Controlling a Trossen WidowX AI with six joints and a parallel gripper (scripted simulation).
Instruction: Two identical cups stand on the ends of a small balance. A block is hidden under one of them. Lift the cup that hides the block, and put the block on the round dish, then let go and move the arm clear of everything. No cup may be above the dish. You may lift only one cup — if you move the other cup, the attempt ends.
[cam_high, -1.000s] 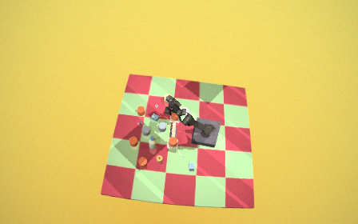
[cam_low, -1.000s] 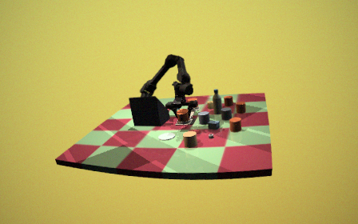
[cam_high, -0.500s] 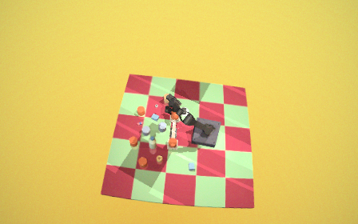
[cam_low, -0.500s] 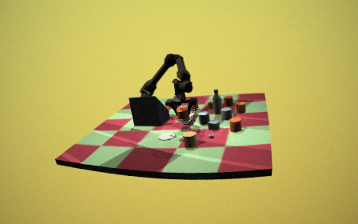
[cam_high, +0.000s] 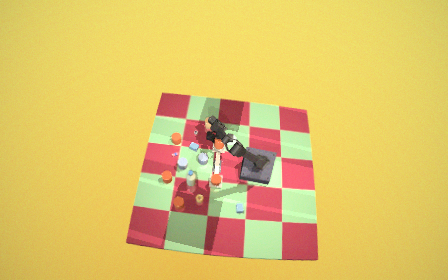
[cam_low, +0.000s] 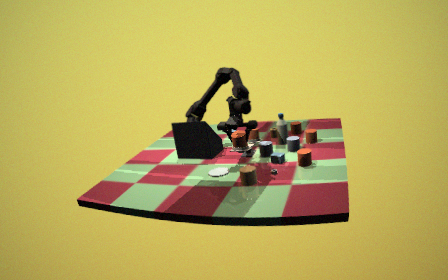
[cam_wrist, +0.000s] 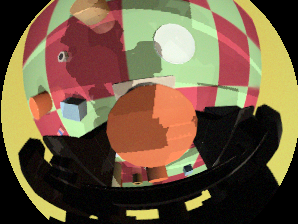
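My gripper tip is now 70 mm past the white round dish, 120 mm to the left of it and 110 mm above it. The rest, counted from my gripper tip: bottle: 140 mm ahead, 300 mm to the left; then orange cup: 20 mm to the right, 10 mm above; then balance: 10 mm behind, 130 mm to the left, 70 mm below.
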